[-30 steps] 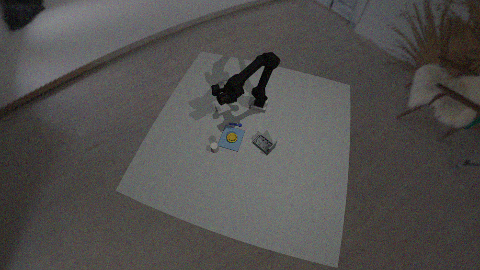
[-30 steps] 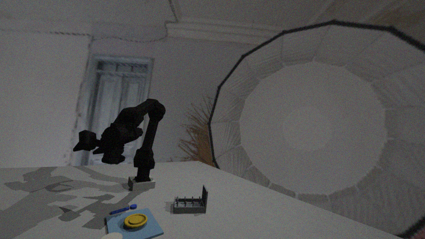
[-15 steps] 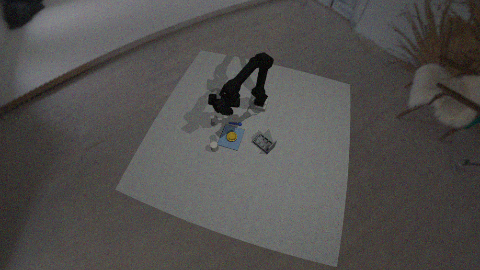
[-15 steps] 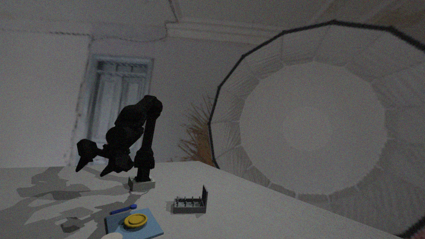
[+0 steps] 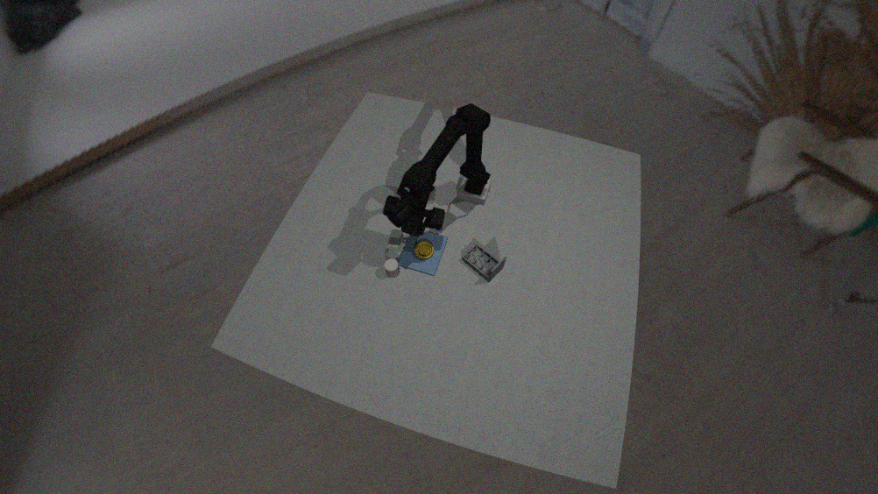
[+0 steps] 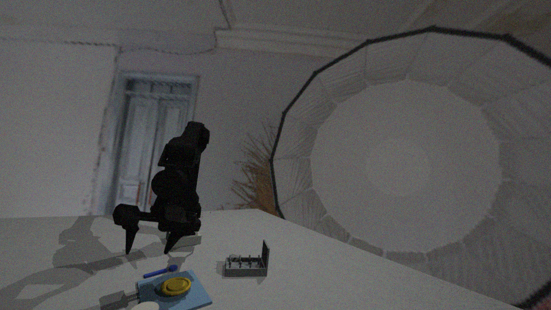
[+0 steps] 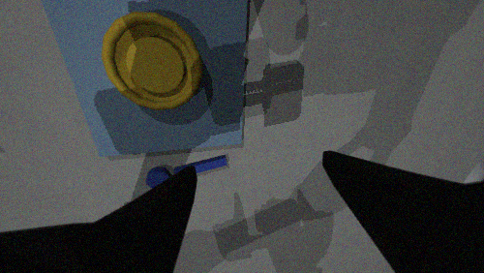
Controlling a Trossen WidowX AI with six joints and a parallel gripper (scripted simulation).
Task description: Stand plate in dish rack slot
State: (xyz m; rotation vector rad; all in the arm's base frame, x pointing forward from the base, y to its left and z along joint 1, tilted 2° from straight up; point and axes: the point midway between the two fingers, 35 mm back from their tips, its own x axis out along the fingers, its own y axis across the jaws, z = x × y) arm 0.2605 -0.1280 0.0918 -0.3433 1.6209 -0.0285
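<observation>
Now: the yellow plate 70 mm below my gripper tip, 60 mm to the left of it and 50 mm ahead of it. Also, from my gripper tip: white cup (150 mm ahead, 60 mm below); light blue mat (80 mm below, 60 mm to the left, 50 mm ahead); blue spoon (80 mm below, 60 mm behind, 50 mm to the left).
</observation>
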